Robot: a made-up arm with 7 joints. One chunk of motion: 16 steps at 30 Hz.
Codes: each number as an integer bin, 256 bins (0 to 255) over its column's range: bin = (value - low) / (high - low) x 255, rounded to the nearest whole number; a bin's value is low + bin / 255 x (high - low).
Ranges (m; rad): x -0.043..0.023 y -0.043..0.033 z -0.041..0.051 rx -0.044..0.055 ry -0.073..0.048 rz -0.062..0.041
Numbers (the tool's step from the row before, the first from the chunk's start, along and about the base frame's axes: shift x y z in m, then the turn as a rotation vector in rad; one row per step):
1: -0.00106 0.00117 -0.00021 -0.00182 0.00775 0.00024
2: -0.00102 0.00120 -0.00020 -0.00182 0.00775 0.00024
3: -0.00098 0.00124 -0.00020 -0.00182 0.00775 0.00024
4: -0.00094 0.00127 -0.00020 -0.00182 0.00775 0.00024
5: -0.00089 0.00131 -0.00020 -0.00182 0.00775 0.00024
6: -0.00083 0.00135 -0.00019 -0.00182 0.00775 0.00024
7: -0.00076 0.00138 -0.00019 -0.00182 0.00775 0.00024
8: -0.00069 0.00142 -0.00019 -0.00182 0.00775 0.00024
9: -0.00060 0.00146 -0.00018 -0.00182 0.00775 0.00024
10: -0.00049 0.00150 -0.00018 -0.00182 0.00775 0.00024
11: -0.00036 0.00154 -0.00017 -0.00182 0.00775 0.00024
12: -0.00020 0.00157 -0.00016 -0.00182 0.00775 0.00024
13: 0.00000 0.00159 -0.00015 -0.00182 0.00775 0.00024
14: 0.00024 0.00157 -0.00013 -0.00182 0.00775 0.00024
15: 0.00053 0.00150 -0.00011 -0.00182 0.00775 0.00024
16: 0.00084 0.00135 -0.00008 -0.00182 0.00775 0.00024
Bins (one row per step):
1: 162 148 113 109 170 154
2: 162 148 113 109 170 154
3: 162 148 113 109 170 154
4: 163 149 113 109 170 154
5: 163 149 113 109 170 154
6: 163 149 113 109 170 154
7: 163 149 113 109 170 154
8: 163 149 113 109 170 154
9: 164 149 113 109 170 154
10: 164 149 113 109 170 154
11: 165 149 113 109 170 154
12: 165 150 113 109 170 154
13: 166 150 113 109 170 154
14: 167 150 113 109 170 154
15: 168 149 113 109 170 154
16: 169 149 113 109 170 154

